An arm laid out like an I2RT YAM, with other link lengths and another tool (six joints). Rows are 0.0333 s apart.
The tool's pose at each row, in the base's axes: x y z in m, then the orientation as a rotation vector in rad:
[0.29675 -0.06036 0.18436 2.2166 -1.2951 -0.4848]
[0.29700 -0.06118 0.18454 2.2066 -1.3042 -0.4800]
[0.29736 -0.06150 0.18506 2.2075 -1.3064 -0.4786]
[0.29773 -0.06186 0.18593 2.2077 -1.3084 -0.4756]
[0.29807 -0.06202 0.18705 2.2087 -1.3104 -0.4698]
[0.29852 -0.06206 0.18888 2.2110 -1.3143 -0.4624]
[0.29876 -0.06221 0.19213 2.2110 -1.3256 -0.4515]
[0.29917 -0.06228 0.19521 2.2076 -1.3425 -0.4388]
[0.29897 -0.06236 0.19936 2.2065 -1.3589 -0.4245]
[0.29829 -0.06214 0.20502 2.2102 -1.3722 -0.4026]
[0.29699 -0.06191 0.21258 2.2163 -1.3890 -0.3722]
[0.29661 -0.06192 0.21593 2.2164 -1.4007 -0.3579]
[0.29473 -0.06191 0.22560 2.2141 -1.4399 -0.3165]
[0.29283 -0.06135 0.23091 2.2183 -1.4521 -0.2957]
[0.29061 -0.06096 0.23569 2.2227 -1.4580 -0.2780]
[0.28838 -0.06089 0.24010 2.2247 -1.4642 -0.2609]
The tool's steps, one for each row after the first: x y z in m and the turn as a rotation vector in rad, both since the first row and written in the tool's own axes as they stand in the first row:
[0.00083 0.00027 -0.00007 -0.0023 0.0018 0.0107]
[0.00126 0.00046 -0.00060 -0.0003 0.0017 0.0117]
[0.00172 0.00087 -0.00140 0.0015 0.0029 0.0134]
[0.00197 0.00138 -0.00244 0.0046 0.0058 0.0152]
[0.00214 0.00218 -0.00414 0.0099 0.0088 0.0178]
[0.00225 0.00402 -0.00683 0.0178 0.0117 0.0262]
[0.00237 0.00561 -0.00949 0.0263 0.0142 0.0394]
[0.00217 0.00827 -0.01268 0.0369 0.0174 0.0517]
[0.00141 0.01205 -0.01689 0.0515 0.0259 0.0615]
[0.00026 0.01738 -0.02228 0.0720 0.0379 0.0737]
[-0.00006 0.01966 -0.02475 0.0814 0.0424 0.0828]
[-0.00139 0.02675 -0.03146 0.1099 0.0537 0.1126]
[-0.00302 0.03102 -0.03482 0.1248 0.0611 0.1210]
[-0.00462 0.03526 -0.03753 0.1359 0.0690 0.1255]
[-0.00594 0.03941 -0.03986 0.1453 0.0769 0.1312]

